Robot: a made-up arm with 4 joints. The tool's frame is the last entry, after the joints. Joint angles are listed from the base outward. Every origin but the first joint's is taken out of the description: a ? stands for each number. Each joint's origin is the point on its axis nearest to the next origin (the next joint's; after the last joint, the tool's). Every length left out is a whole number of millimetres.
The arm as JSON. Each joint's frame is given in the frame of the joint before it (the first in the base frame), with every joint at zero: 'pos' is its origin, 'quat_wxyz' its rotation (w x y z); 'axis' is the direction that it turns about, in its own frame. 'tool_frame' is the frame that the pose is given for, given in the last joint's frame.
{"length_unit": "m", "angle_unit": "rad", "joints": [
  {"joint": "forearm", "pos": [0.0, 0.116, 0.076], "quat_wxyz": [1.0, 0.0, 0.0, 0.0], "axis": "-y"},
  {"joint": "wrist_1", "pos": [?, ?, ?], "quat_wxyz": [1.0, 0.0, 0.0, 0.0], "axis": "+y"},
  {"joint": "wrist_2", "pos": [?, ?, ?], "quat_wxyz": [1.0, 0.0, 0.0, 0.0], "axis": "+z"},
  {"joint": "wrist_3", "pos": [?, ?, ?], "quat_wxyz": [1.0, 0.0, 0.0, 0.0], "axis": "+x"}
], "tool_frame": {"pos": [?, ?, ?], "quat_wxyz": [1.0, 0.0, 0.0, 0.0]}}
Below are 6 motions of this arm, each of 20 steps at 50 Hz.
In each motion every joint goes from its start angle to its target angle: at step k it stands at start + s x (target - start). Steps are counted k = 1, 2, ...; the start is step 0. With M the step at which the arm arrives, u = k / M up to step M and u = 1 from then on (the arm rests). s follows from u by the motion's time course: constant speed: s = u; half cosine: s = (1 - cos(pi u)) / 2; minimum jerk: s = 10 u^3 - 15 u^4 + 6 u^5.
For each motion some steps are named. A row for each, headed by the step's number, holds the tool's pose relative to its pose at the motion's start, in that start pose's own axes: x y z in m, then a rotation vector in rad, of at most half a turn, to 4 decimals.
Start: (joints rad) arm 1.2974 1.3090 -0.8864 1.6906
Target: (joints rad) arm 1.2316 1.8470 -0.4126 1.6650
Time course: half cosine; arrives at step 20
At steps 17, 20:
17: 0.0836 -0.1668 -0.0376 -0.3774 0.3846 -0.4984
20: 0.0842 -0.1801 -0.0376 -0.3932 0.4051 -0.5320

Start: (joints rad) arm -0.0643 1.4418 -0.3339 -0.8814
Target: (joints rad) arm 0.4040 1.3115 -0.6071 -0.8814
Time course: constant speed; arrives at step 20
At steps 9, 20:
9: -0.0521 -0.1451 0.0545 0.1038 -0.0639 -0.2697
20: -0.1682 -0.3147 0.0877 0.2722 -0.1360 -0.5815

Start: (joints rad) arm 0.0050 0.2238 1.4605 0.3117
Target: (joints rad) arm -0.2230 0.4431 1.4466 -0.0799
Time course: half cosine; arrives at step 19
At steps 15, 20:
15: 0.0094 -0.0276 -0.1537 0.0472 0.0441 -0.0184
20: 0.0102 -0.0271 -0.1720 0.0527 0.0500 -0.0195

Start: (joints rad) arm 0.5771 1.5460 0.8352 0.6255
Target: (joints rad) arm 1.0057 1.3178 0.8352 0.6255
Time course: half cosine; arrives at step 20
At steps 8, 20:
8: -0.0552 0.1197 0.0616 -0.1682 -0.1234 0.0892
20: -0.2029 0.3500 0.1018 -0.4870 -0.3573 0.2580

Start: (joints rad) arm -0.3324 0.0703 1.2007 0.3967
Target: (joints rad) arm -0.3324 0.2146 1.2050 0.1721
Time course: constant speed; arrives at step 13
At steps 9, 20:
9: 0.0095 0.0085 -0.0380 -0.0623 0.0351 -0.0085
20: 0.0134 0.0133 -0.0557 -0.0899 0.0510 -0.0104

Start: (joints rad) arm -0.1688 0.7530 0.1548 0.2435
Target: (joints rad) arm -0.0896 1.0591 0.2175 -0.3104
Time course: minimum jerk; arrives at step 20
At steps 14, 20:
14: 0.0355 0.1174 -0.1227 -0.4279 0.1888 0.0505
20: 0.0369 0.1380 -0.1530 -0.5094 0.2232 0.0706

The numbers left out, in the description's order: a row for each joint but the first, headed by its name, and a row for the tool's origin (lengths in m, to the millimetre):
wrist_1: 0.101 0.0 -0.022
wrist_2: 0.298 0.0 -0.022
wrist_3: 0.172 -0.018 0.0
tool: 0.0 0.017 0.306

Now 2 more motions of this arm.
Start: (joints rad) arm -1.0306 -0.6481 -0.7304 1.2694
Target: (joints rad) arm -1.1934 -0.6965 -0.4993 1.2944
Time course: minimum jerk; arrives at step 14
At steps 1, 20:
1: 0.0002 -0.0001 -0.0002 -0.0002 0.0008 0.0000
20: 0.0609 -0.0376 -0.0541 -0.0413 0.2479 -0.0240

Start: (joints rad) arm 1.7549 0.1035 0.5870 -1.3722
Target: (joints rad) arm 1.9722 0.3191 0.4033 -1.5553
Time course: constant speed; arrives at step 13
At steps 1, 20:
1: 0.0042 0.0021 -0.0024 -0.0142 0.0139 -0.0028
20: 0.0498 0.0257 -0.0393 -0.1834 0.1827 -0.0211

